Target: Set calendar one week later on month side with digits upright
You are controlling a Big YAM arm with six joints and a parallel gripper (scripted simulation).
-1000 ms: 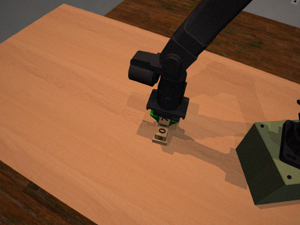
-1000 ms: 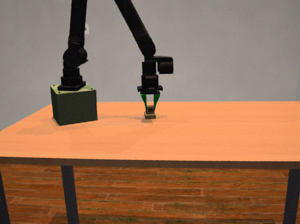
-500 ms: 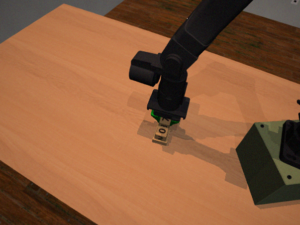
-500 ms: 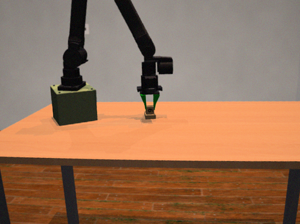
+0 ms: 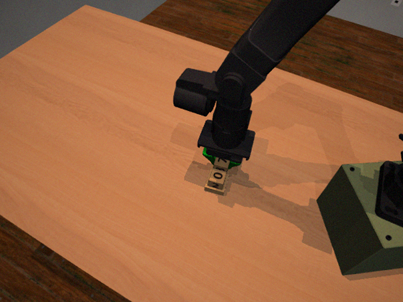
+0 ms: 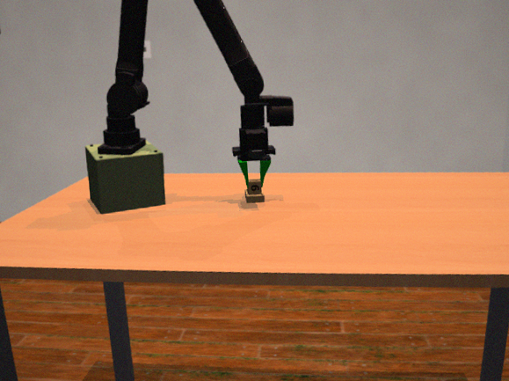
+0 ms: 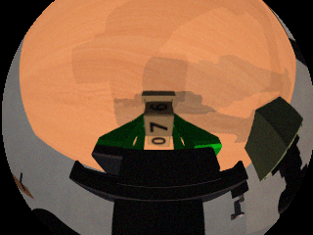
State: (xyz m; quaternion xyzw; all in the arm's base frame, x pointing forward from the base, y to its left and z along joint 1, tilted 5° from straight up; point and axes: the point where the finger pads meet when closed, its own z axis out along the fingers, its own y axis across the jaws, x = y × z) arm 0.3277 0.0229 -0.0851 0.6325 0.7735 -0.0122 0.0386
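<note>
My gripper is now 2 cm to the right of the tray and 3 cm above it.
</note>
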